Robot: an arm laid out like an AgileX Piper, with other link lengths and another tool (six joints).
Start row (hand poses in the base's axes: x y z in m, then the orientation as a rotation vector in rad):
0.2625 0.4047 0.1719 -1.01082 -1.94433 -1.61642
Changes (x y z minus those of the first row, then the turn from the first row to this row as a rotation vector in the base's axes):
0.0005 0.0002 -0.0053 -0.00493 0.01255 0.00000
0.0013 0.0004 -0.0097 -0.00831 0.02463 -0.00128
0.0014 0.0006 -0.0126 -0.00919 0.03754 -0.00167
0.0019 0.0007 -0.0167 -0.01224 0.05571 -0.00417
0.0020 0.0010 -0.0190 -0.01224 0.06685 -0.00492
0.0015 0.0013 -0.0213 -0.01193 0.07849 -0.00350
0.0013 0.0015 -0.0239 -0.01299 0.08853 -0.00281
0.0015 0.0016 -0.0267 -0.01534 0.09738 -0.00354
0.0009 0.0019 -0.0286 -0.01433 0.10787 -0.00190
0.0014 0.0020 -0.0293 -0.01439 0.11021 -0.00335
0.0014 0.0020 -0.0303 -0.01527 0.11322 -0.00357
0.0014 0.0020 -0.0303 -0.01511 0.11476 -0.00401
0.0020 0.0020 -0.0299 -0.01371 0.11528 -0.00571
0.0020 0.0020 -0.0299 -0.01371 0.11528 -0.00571
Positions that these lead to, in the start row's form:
0.2630 0.4049 0.1666 -1.02047 -1.94103 -1.60227
0.2638 0.4051 0.1622 -1.03060 -1.93619 -1.59044
0.2639 0.4053 0.1593 -1.03920 -1.92847 -1.57950
0.2644 0.4054 0.1552 -1.05407 -1.91892 -1.56364
0.2645 0.4057 0.1529 -1.06151 -1.91136 -1.55502
0.2640 0.4060 0.1506 -1.06664 -1.90360 -1.54512
0.2638 0.4062 0.1480 -1.07212 -1.89807 -1.53577
0.2640 0.4063 0.1452 -1.07896 -1.89427 -1.52707
0.2634 0.4066 0.1433 -1.08277 -1.88660 -1.51856
0.2639 0.4067 0.1426 -1.08575 -1.88478 -1.51736
0.2639 0.4067 0.1416 -1.08805 -1.88355 -1.51431
0.2639 0.4067 0.1416 -1.08936 -1.88227 -1.51342
0.2645 0.4067 0.1420 -1.09102 -1.88021 -1.51501
0.2645 0.4067 0.1420 -1.09102 -1.88021 -1.51501

